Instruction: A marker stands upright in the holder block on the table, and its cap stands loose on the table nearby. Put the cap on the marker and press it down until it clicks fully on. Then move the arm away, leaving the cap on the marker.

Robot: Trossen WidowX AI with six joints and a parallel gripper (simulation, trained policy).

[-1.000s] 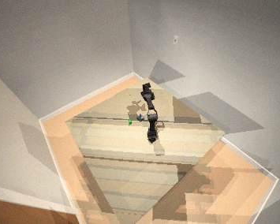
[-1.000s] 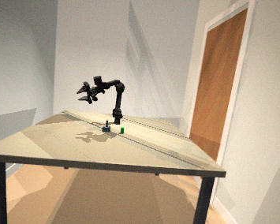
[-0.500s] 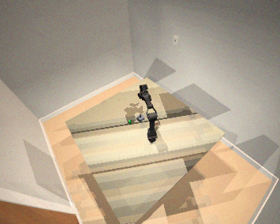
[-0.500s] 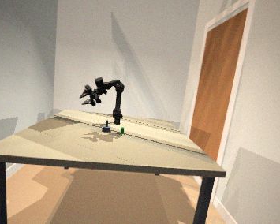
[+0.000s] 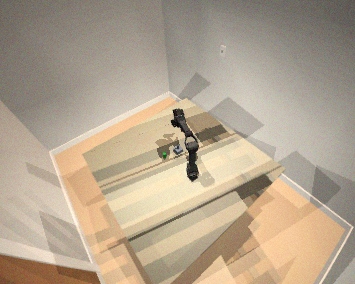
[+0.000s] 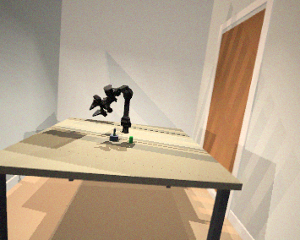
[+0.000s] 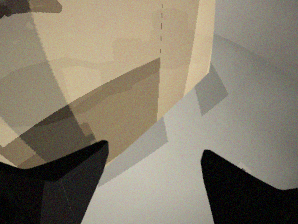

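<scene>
Right now my gripper tip is 300 mm to the right of the green cap, 190 mm above it and 80 mm past it. The rest, counted from my gripper tip: holder block: 190 mm below, 160 mm to the left, 110 mm behind.
</scene>
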